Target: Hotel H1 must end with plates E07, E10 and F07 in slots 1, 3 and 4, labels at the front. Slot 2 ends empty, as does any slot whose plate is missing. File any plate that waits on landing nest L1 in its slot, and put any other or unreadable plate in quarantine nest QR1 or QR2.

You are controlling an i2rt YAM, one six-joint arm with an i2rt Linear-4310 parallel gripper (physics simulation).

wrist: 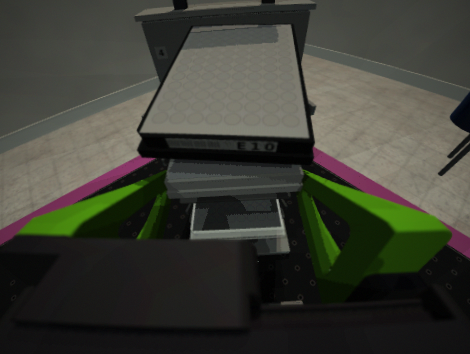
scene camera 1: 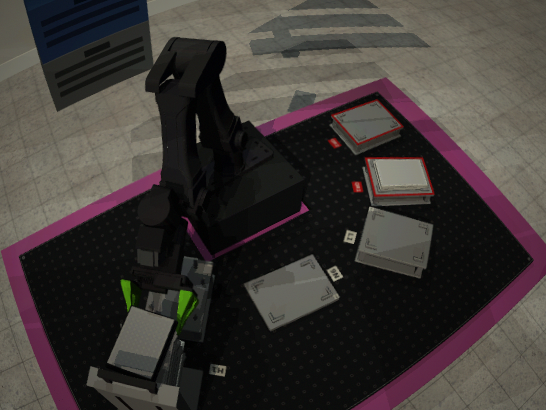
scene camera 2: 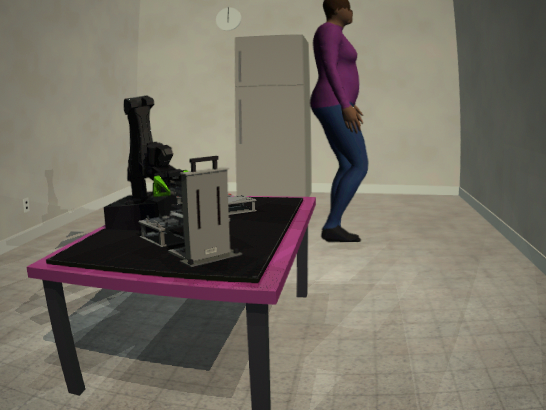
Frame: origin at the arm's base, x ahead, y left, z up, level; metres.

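Seen in the pictures: gripper, fingertip midpoint: (wrist: 234,177) (scene camera 1: 153,330); arm's base, origin of the base link: (scene camera 1: 229,168) (scene camera 2: 140,198).
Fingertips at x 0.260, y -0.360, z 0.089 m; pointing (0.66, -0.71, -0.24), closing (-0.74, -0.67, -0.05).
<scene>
Offsets run from my fingertips to a thing's top centre. "pt": to the spot under its first point.
Plate E10 {dz +0.065, dx +0.029, dy -0.036 m} (scene camera 1: 142,337) (wrist: 230,85), black with a light lid, sits high in hotel H1 (scene camera 1: 100,377) (scene camera 2: 207,215) (wrist: 225,11), its label facing the wrist camera. The number 4 {pt dz +0.046, dx +0.123, dy -0.041 m} (wrist: 161,52) shows on the hotel wall above it. Below E10 is a grey plate {dz +0.014, dx +0.035, dy -0.036 m} (wrist: 235,177), with no readable label. My gripper (scene camera 1: 155,320) (scene camera 2: 174,180) (wrist: 234,177) is shut on this grey plate, green fingertips at its two sides. Landing nest L1 {dz -0.126, dx +0.090, dy +0.555 m} (scene camera 1: 397,240) holds no plate. A white plate {dz -0.128, dx -0.029, dy +0.699 m} (scene camera 1: 402,175) sits on one red-framed quarantine nest {pt dz -0.177, dx -0.054, dy +0.625 m} (scene camera 1: 371,192); the other red-framed nest {dz -0.136, dx -0.210, dy +0.773 m} (scene camera 1: 367,120) is bare.
Nest N6 {dz -0.164, dx +0.025, dy +0.302 m} (scene camera 1: 295,292) is bare and stands right of the hotel. Another grey stand (scene camera 1: 200,295) (scene camera 2: 153,232) is beside and below the gripper. A light-rimmed tray {dz -0.058, dx +0.036, dy -0.036 m} (wrist: 237,231) lies low between the fingers. The hotel's top handle {pt dz +0.106, dx +0.092, dy -0.099 m} (scene camera 2: 204,159) rises above it. A person (scene camera 2: 335,60) stands beyond the table.
</scene>
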